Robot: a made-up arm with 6 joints. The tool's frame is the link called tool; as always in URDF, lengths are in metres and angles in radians. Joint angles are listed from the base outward.
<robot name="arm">
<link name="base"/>
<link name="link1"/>
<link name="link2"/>
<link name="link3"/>
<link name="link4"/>
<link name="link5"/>
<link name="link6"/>
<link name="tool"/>
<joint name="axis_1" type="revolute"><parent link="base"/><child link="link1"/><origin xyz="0.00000 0.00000 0.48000"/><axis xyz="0 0 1"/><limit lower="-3.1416" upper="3.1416"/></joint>
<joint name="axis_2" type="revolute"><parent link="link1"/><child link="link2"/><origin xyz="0.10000 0.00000 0.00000"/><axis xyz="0 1 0"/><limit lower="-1.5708" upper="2.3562"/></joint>
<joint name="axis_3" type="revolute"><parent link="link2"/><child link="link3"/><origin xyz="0.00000 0.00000 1.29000"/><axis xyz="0 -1 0"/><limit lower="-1.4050" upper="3.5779"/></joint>
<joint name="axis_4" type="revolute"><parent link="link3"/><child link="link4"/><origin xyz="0.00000 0.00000 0.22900"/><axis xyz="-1 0 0"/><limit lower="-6.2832" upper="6.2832"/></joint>
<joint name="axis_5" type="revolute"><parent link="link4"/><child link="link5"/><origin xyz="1.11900 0.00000 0.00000"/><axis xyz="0 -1 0"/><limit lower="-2.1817" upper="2.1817"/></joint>
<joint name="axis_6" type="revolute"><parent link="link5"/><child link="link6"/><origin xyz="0.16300 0.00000 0.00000"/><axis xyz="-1 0 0"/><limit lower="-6.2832" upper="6.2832"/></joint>
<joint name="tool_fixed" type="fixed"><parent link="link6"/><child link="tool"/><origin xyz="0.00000 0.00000 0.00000"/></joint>
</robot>
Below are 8 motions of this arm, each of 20 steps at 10 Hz.
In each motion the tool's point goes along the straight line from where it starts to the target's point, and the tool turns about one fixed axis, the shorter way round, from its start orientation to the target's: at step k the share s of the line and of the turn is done. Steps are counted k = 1, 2, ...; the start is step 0. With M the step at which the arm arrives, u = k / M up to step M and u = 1 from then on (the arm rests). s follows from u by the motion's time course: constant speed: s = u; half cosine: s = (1 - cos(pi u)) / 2; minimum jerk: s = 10 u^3 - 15 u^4 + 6 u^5.
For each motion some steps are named. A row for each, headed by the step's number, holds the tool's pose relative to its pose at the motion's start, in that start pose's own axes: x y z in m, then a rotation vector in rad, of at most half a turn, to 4 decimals.
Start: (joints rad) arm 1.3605 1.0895 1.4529 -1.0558 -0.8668 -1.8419
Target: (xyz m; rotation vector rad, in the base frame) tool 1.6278 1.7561 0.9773 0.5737 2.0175 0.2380
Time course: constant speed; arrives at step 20
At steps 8, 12, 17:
8: -0.4005 0.1968 0.4168 -0.1602 -0.2388 -0.2013
12: -0.6007 0.2952 0.6253 -0.2404 -0.3582 -0.3020
17: -0.8510 0.4183 0.8858 -0.3405 -0.5074 -0.4278

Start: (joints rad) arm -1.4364 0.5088 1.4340 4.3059 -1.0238 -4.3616
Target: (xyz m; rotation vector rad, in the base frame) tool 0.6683 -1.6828 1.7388 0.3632 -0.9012 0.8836
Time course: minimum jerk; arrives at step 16
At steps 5, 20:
5: -0.0636 0.1243 -0.1586 0.2957 -0.1171 0.0768
20: -0.3534 0.6906 -0.8811 1.6426 -0.6503 0.4268

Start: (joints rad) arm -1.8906 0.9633 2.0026 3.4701 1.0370 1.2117
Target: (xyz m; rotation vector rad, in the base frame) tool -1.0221 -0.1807 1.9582 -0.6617 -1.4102 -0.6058
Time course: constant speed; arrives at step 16
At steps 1, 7, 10, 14, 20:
1: -0.0571 -0.0055 0.0753 -0.0227 0.0017 0.1002
7: -0.3994 -0.0386 0.5273 -0.1592 0.0116 0.7015
10: -0.5706 -0.0551 0.7533 -0.2274 0.0166 1.0021
14: -0.7988 -0.0771 1.0546 -0.3183 0.0232 1.4029
20: -0.9129 -0.0881 1.2052 -0.3638 0.0265 1.6034

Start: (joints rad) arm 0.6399 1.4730 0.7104 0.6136 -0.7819 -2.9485
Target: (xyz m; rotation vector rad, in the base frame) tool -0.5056 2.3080 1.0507 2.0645 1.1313 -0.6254
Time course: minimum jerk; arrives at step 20
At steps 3, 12, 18, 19, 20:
3: -0.0572 -0.0511 0.0021 0.0041 0.0228 -0.0005
12: -1.4671 -1.3116 0.0536 0.1058 0.5861 -0.0117
18: -2.1309 -1.9051 0.0779 0.1536 0.8513 -0.0170
19: -2.1468 -1.9193 0.0784 0.1548 0.8576 -0.0172
20: -2.1493 -1.9215 0.0785 0.1549 0.8586 -0.0172

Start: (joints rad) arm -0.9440 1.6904 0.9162 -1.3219 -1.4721 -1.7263
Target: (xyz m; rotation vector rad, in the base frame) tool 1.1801 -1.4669 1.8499 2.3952 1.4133 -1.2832
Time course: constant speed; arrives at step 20
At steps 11, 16, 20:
11: -0.3012 -1.0789 -0.4966 -0.3864 -0.3834 -0.0180
16: -0.4381 -1.5693 -0.7224 -0.5620 -0.5577 -0.0261
20: -0.5476 -1.9616 -0.9030 -0.7025 -0.6971 -0.0327

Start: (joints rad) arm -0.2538 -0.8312 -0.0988 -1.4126 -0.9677 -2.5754
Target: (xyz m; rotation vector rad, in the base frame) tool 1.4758 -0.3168 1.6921 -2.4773 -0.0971 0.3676
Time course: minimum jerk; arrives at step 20
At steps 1, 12, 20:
1: 0.0007 0.0018 0.0004 0.0004 -0.0002 0.0009
12: 0.3969 1.0747 0.2476 0.2208 -0.1182 0.5295
20: 0.5815 1.5746 0.3628 0.3235 -0.1732 0.7758

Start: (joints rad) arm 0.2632 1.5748 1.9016 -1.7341 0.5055 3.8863
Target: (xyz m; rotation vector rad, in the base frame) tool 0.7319 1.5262 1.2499 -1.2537 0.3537 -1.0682
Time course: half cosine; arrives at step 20
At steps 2, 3, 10, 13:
2: -0.0446 -0.0175 0.0052 0.0138 0.0184 -0.0019
3: -0.0993 -0.0389 0.0116 0.0308 0.0410 -0.0043
10: -0.9108 -0.3567 0.1064 0.2827 0.3757 -0.0395
13: -1.3243 -0.5187 0.1547 0.4110 0.5463 -0.0575

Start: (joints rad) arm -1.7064 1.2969 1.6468 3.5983 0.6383 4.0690
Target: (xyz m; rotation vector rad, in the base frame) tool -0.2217 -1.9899 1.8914 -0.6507 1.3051 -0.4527
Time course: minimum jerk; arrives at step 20
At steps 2, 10, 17, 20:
2: -0.0049 -0.0033 0.0003 -0.0033 -0.0045 0.0058
10: -0.2874 -0.1899 0.0204 -0.1939 -0.2606 0.3409
17: -0.5595 -0.3697 0.0398 -0.3775 -0.5074 0.6636
20: -0.5748 -0.3798 0.0409 -0.3878 -0.5213 0.6818

